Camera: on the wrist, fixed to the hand. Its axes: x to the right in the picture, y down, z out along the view.
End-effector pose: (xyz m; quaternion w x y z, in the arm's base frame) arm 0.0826 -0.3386 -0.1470 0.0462 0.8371 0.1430 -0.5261
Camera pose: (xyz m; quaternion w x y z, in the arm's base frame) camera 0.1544 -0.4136 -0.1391 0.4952 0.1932 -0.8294 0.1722
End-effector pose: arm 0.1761 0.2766 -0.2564 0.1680 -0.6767 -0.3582 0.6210
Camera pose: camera 0.2480 0.2295 -0.3152 0.5660 0.4219 -0.7057 -0.0608
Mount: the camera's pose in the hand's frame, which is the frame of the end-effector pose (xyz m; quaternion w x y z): 0.0077 0.0917 -0.0487 0.0246 -0.0061 -0.1366 -0.9903
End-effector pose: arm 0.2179 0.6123 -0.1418 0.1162 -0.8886 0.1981 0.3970
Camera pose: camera 0.2139 0.5106 -0.1201 0.4177 -0.1645 -0.8934 0.0173
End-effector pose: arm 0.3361 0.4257 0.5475 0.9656 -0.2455 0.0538 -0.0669
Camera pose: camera 0.3465 0.4816 0.4603 0.0366 0.0743 0.3733 0.9240
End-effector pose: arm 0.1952 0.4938 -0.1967 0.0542 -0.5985 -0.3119 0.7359
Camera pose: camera 0.2645 0.4432 -0.2556 0.6839 0.3944 -0.6123 0.0443
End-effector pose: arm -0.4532 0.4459 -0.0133 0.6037 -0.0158 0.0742 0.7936
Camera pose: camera -0.5465 0.4227 -0.0533 0.8108 0.0309 -0.1011 -0.5757
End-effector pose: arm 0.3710 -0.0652 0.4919 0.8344 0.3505 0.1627 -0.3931
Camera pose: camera 0.4467 0.0062 0.4954 0.3444 0.2113 -0.2395 0.8828
